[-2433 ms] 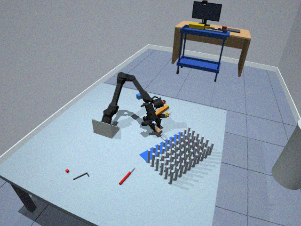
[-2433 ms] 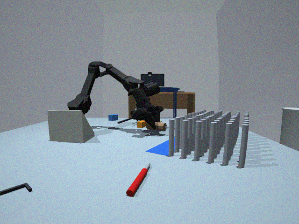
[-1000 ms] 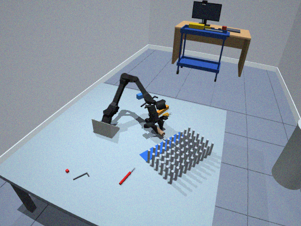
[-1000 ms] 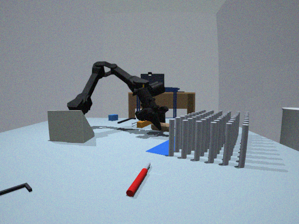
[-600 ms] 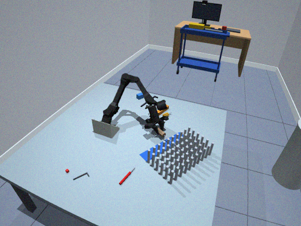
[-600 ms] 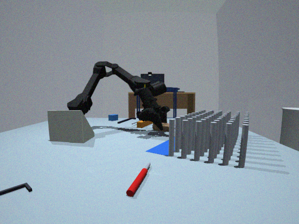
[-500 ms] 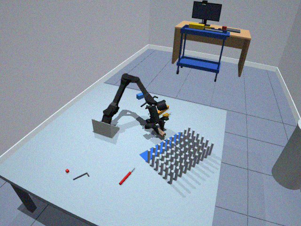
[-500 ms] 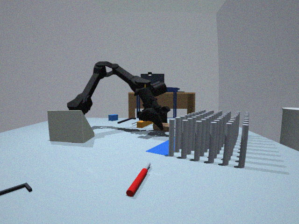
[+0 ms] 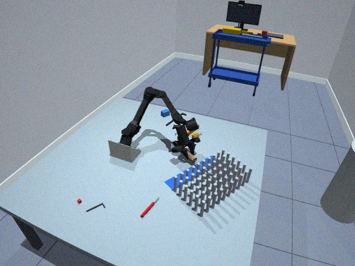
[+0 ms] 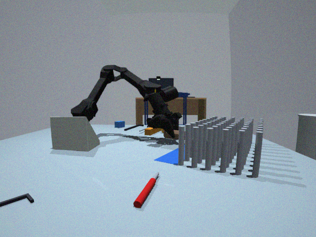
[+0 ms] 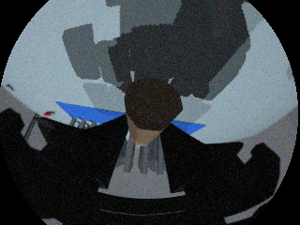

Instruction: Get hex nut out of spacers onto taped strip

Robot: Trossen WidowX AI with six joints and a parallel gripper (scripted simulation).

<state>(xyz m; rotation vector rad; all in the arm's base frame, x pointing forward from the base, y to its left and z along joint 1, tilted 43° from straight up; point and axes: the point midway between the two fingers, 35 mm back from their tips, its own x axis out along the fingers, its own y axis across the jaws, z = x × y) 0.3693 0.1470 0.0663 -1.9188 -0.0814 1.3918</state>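
Now: gripper tip 70 mm to the left of the blue taped strip, 60 mm short of it and 30 mm above it. The rest, counted from my gripper tip: orange block: 260 mm to the left, 150 mm behind, 10 mm below; then red-handled screwdriver: 390 mm to the right, 20 mm below, 10 mm behind; then pick tool: 90 mm ahead, 40 mm to the right.
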